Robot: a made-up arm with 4 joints. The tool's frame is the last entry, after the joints.
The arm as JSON. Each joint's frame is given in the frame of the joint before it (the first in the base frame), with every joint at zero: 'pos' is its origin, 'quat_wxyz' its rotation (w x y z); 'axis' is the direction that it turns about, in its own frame. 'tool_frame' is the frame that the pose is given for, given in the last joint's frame.
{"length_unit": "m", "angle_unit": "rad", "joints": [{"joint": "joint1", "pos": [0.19, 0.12, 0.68], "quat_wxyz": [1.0, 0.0, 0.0, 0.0], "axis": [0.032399, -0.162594, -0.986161]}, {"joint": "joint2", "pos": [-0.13, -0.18, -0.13], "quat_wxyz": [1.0, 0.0, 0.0, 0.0], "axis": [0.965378, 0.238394, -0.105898]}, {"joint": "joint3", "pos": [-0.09, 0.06, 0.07], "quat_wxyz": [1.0, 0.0, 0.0, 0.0], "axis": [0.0, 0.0, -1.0]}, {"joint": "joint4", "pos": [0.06, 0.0, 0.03], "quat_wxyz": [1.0, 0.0, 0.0, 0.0], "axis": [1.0, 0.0, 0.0]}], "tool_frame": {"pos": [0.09, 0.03, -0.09], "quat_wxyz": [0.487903, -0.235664, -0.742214, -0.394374]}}
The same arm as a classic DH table. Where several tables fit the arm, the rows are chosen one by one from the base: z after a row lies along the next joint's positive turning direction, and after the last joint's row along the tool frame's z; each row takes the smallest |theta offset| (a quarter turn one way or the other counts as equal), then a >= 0, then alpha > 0; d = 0 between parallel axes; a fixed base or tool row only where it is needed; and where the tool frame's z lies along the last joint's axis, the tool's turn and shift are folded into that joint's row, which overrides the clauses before.
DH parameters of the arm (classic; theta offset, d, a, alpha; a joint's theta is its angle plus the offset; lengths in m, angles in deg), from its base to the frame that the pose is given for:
base (fixed): 11.27 0.2008 0.2098 170.46
joint1: 86.42 -0.3161 0.1171 84.44
joint2: 9.58 -0.2445 -0.0798 -83.92
joint3: 13.87 -0.0922 0.0000 90.00
joint4: 75.37 0.1831 0.0795 -122.57
tool (fixed): 150.67 0.0614 0.0000 0.00

